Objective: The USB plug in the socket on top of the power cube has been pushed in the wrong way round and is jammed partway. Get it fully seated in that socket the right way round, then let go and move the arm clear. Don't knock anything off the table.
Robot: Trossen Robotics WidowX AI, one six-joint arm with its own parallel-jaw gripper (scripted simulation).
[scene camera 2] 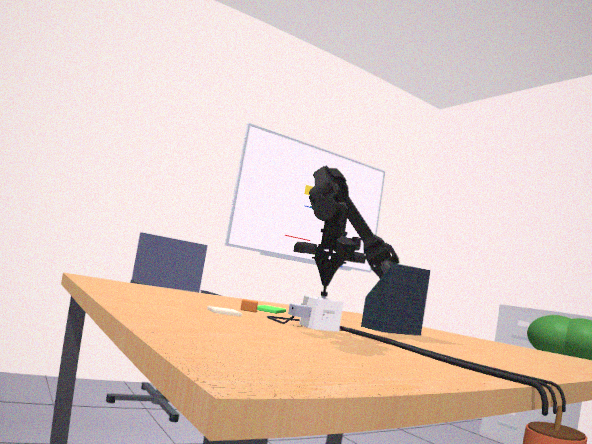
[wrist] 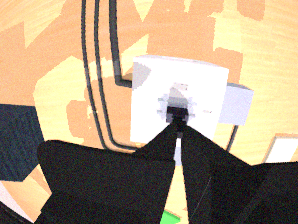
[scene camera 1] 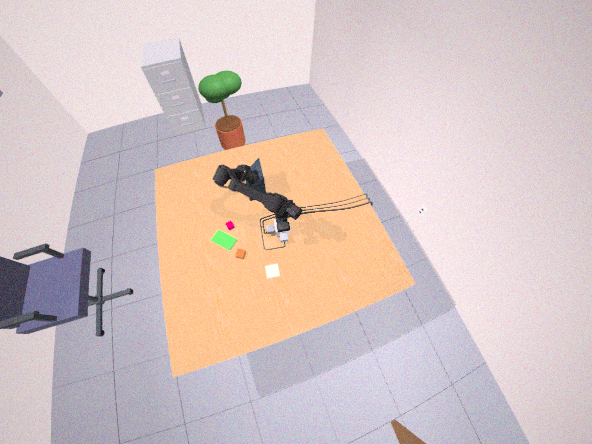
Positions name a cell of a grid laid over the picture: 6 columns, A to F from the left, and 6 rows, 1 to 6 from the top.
Labels:
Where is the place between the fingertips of my gripper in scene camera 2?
D4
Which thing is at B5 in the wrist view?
My gripper.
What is my gripper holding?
A dark USB plug.

